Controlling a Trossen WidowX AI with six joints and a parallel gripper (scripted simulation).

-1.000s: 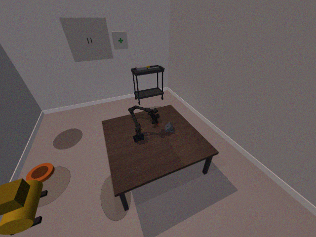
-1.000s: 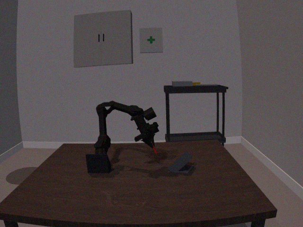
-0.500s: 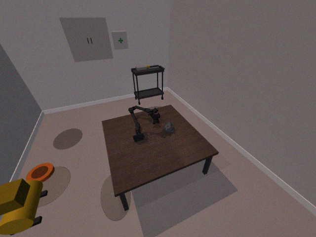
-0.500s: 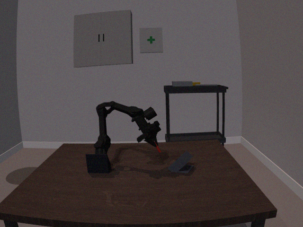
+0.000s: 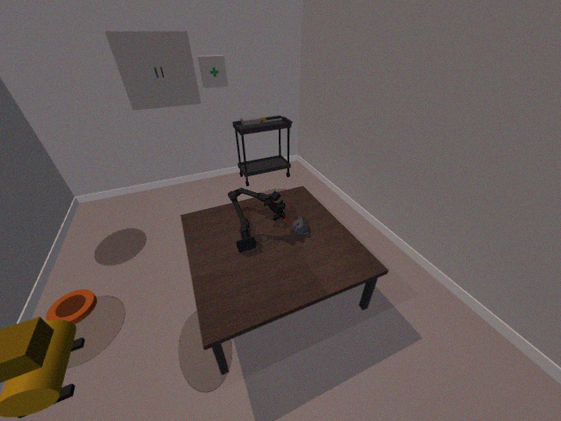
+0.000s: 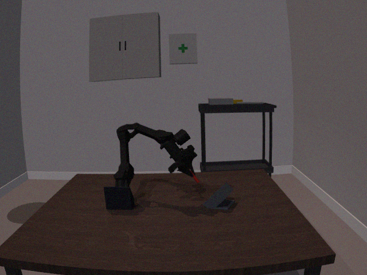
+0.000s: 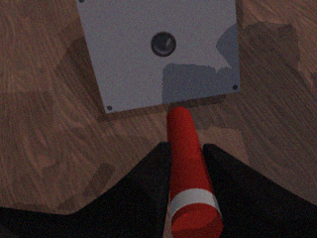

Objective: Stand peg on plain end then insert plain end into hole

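Now: gripper tip 120 mm short of the grey sloped panel, 40 mm to the left of it and 100 mm above it. From my gripper tip the other things lie so: red peg: 10 mm behind, 10 mm above.
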